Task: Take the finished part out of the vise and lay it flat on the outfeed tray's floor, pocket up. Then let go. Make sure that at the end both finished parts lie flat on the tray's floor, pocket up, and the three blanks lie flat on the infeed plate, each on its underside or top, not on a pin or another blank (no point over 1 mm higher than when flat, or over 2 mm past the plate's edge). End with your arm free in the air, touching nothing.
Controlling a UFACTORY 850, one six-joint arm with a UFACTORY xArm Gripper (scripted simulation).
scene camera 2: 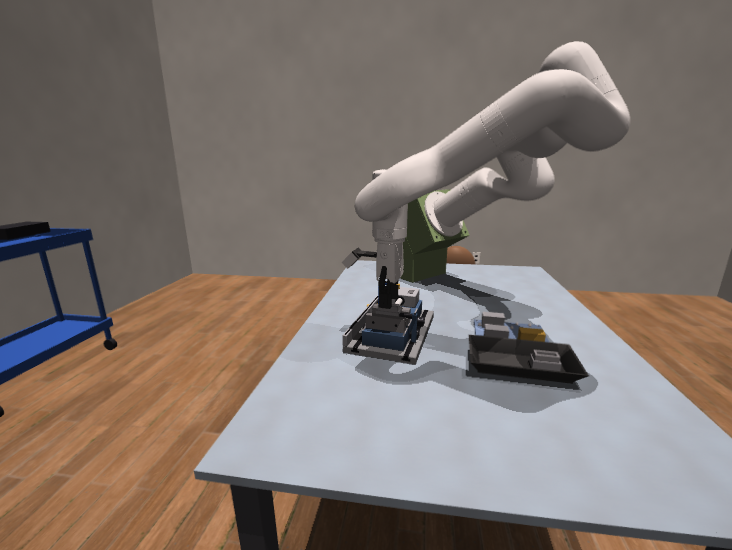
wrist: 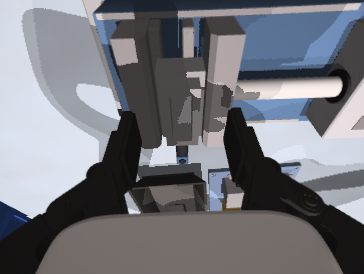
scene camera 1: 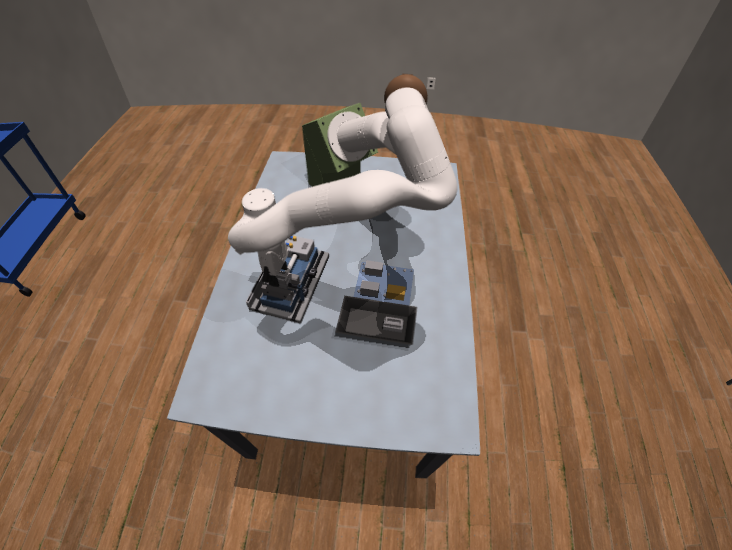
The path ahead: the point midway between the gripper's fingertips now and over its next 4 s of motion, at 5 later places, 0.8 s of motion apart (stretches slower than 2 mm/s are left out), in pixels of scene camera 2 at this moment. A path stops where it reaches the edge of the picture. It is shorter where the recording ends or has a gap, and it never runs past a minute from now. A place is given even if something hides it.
My gripper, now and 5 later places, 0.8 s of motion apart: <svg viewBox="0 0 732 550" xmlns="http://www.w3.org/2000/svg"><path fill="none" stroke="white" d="M388 303L388 306L388 307L388 307L388 294L410 298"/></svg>
